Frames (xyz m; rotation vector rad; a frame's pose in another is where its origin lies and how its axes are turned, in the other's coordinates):
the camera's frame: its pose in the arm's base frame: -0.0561 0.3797 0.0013 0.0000 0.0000 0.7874
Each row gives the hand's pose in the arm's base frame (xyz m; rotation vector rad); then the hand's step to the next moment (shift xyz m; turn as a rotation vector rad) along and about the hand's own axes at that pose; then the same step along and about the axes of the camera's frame.
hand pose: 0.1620 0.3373 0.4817 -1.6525 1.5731 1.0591
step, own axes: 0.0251 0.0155 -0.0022 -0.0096 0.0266 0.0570
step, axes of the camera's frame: -0.0224 -0.0001 -0.0193 0.0125 0.0600 -0.0171
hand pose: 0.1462 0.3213 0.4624 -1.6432 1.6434 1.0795
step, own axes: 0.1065 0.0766 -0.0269 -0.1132 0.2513 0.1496
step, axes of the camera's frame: -0.1168 -0.0030 -0.0654 -0.0663 0.3014 0.0560
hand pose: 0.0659 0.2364 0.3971 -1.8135 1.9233 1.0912
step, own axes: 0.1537 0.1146 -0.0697 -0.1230 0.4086 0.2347
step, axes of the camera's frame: -0.1998 -0.0375 -0.0171 -0.1491 0.4602 0.0564
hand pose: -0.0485 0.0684 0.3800 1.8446 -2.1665 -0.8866
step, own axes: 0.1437 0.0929 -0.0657 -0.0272 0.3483 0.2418
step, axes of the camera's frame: -0.1631 -0.0505 0.0666 -0.1957 0.3771 -0.0051
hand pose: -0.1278 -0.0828 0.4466 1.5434 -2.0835 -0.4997
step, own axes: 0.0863 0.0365 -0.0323 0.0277 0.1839 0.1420
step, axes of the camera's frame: -0.0719 -0.0297 0.0614 -0.1448 0.1837 -0.0071
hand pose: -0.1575 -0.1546 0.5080 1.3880 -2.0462 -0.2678
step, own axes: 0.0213 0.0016 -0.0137 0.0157 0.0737 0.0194
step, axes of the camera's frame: -0.0097 -0.0126 0.0198 -0.0408 0.0601 0.0279
